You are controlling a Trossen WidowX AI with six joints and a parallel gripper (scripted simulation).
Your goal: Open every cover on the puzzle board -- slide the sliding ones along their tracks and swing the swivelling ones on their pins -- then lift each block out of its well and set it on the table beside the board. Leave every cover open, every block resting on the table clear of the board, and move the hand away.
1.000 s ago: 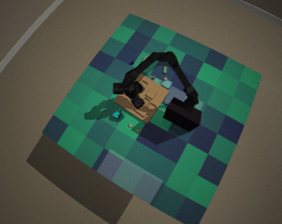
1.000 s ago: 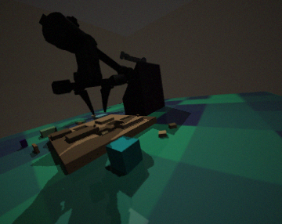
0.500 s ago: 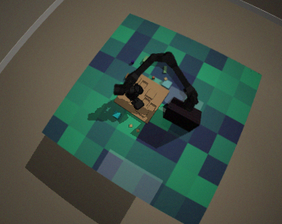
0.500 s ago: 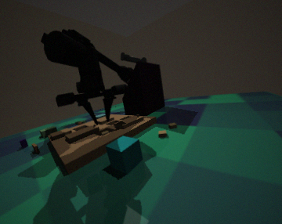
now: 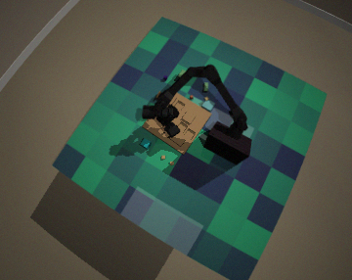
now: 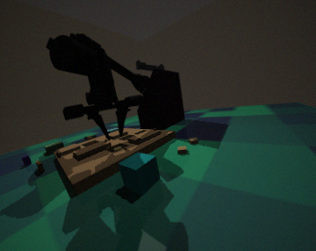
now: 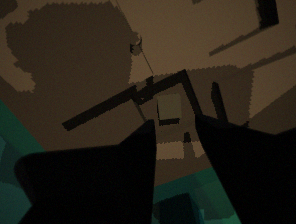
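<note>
Right now the light teal block is 10 cm behind my gripper tip, 26 cm to the right of it and 3 cm below it. Round my gripper tip: cyan block (4 cm ahead, 15 cm to the left, 3 cm below); brown block (18 cm ahead, 14 cm to the right, 4 cm below); orange block (1 cm ahead, 25 cm to the right, 4 cm below).
</note>
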